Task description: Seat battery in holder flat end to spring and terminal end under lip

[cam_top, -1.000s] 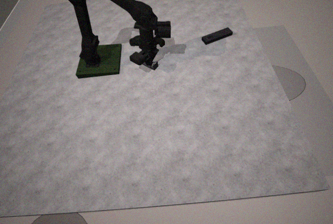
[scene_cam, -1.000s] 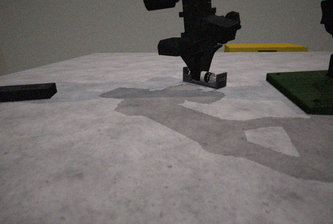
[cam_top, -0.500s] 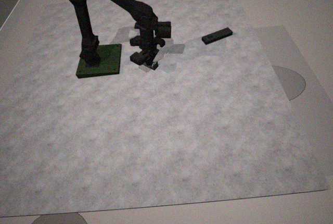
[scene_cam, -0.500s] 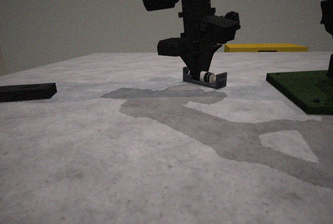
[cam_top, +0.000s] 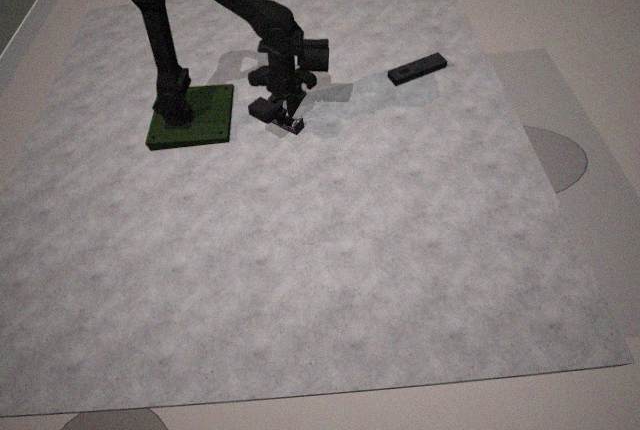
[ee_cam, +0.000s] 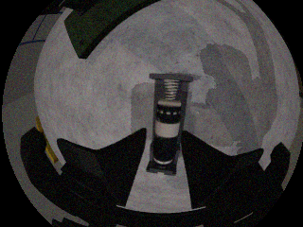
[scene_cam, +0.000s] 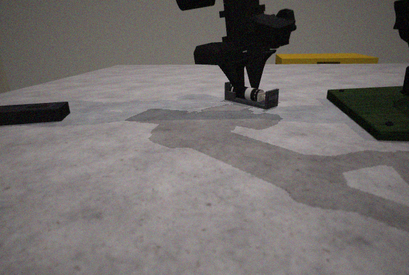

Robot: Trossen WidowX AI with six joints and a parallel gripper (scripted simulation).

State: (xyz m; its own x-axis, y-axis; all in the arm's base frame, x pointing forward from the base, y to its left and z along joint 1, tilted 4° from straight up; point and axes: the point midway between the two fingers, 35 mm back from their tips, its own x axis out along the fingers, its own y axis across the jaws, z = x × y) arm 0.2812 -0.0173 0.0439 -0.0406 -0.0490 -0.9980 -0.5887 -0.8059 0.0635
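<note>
The battery is right at my gripper tip.
</note>
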